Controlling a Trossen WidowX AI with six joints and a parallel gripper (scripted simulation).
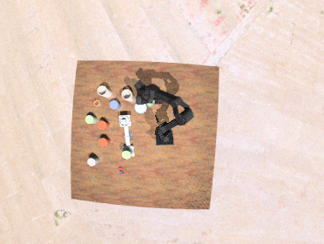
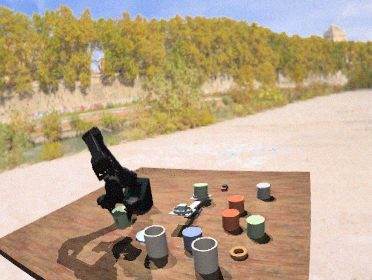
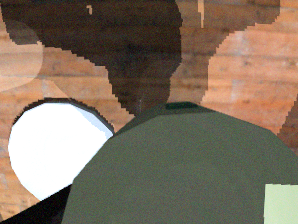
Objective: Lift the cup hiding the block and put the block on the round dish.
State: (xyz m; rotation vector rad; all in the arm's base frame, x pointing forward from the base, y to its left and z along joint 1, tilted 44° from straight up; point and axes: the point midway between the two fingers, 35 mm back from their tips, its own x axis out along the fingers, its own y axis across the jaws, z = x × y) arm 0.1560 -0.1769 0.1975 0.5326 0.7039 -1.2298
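My gripper tip is now 18 cm short of the grey-green block, 18 cm to the right of it and 1 cm below it. From my gripper tip the other things lie so: round white dish (8 cm ahead, 5 cm to the left, 8 cm below); then blue cylinder (28 cm ahead, 6 cm to the left, 4 cm below); then balance (16 cm ahead, 30 cm to the left, 4 cm below).
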